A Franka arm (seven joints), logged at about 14 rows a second.
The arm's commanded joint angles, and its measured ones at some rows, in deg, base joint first. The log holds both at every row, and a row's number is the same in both.
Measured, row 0:
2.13 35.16 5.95 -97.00 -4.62 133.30 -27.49
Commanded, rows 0 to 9:
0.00 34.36 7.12 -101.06 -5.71 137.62 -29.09
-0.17 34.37 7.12 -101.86 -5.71 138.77 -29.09
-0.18 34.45 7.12 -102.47 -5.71 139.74 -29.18
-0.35 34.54 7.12 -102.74 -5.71 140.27 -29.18
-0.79 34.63 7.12 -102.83 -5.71 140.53 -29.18
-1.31 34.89 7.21 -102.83 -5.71 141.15 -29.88
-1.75 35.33 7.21 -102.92 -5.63 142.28 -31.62
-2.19 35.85 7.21 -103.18 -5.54 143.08 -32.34
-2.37 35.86 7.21 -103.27 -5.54 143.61 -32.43
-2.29 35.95 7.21 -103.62 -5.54 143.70 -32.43
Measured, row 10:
-0.83 35.73 5.96 -102.84 -4.62 142.52 -31.51
